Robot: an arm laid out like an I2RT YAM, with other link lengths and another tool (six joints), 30 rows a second.
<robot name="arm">
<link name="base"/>
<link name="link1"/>
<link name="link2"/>
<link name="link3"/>
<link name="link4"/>
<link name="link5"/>
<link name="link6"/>
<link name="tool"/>
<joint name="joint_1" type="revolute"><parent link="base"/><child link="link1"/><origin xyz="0.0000 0.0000 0.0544" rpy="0.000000 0.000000 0.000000"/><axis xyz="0 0 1"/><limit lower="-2.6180" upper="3.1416"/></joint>
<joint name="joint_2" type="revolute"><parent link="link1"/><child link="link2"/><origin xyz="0.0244 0.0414 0.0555" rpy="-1.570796 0.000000 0.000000"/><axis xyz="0 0 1"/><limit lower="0.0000" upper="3.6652"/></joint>
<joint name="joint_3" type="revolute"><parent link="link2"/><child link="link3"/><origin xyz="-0.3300 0.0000 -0.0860" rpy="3.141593 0.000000 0.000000"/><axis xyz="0 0 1"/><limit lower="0.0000" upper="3.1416"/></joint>
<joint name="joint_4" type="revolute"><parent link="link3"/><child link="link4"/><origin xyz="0.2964 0.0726 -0.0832" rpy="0.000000 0.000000 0.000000"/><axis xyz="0 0 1"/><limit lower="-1.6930" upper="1.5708"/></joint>
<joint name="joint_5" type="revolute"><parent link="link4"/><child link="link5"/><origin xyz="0.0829 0.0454 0.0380" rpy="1.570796 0.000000 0.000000"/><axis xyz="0 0 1"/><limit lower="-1.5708" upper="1.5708"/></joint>
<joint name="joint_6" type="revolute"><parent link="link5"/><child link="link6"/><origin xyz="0.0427 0.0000 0.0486" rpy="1.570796 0.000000 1.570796"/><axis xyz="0 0 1"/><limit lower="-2.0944" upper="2.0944"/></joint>
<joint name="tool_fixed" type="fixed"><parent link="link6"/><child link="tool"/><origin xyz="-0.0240 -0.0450 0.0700" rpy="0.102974 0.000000 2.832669"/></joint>
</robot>
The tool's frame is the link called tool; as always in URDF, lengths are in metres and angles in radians.
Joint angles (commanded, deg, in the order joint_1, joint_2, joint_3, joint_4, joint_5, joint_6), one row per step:
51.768 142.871 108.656 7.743 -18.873 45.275
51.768 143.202 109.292 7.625 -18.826 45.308
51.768 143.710 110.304 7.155 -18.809 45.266
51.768 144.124 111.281 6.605 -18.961 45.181
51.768 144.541 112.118 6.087 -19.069 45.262
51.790 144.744 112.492 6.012 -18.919 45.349
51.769 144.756 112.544 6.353 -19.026 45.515
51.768 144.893 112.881 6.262 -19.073 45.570
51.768 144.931 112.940 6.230 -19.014 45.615
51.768 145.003 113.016 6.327 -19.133 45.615
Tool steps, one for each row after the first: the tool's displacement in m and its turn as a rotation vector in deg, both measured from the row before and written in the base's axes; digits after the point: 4 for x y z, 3 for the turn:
0.0013 0.0014 0.0006 0.143 -0.104 -0.056
0.0017 0.0021 0.0003 0.011 -0.063 0.002
0.0012 0.0021 0.0010 0.029 -0.029 0.172
0.0011 0.0017 -0.0002 -0.026 0.168 0.063
0.0007 0.0008 0.0002 0.058 -0.036 -0.149
0.0004 0.0002 0.0014 0.373 -0.055 0.006
0.0005 0.0007 0.0007 0.113 -0.004 0.019
0.0002 0.0000 -0.0001 -0.012 0.026 -0.072
0.0000 0.0004 0.0000 0.111 -0.022 0.107

